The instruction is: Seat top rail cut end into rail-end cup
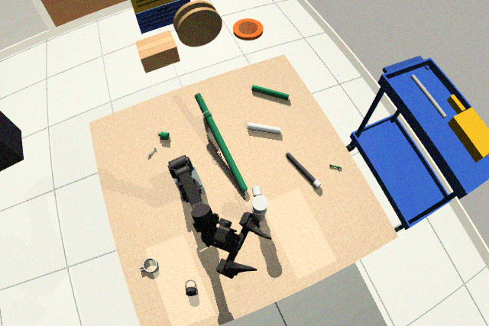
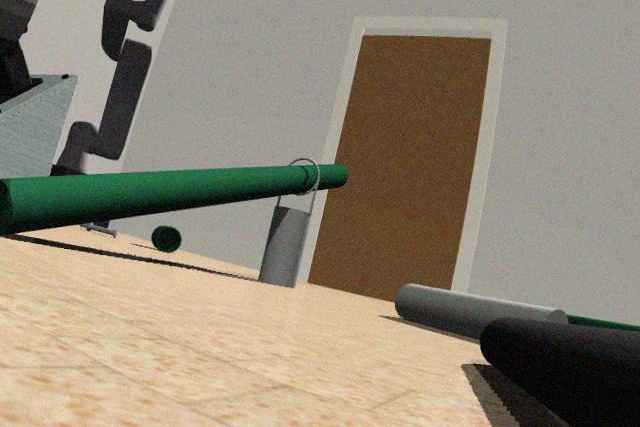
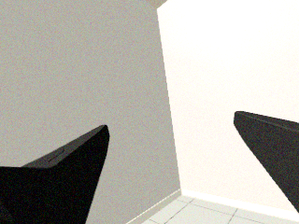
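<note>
My gripper tip is now 160 mm short of the grey rail-end cup, 310 mm to the right of it and 510 mm above it. From my gripper tip the other things lie so: white pipe 390 mm ahead, 650 mm to the left, 620 mm below; dark loop cap 290 mm behind, 80 mm to the left, 620 mm below; bolt 200 mm behind, 810 mm to the left, 630 mm below.
</note>
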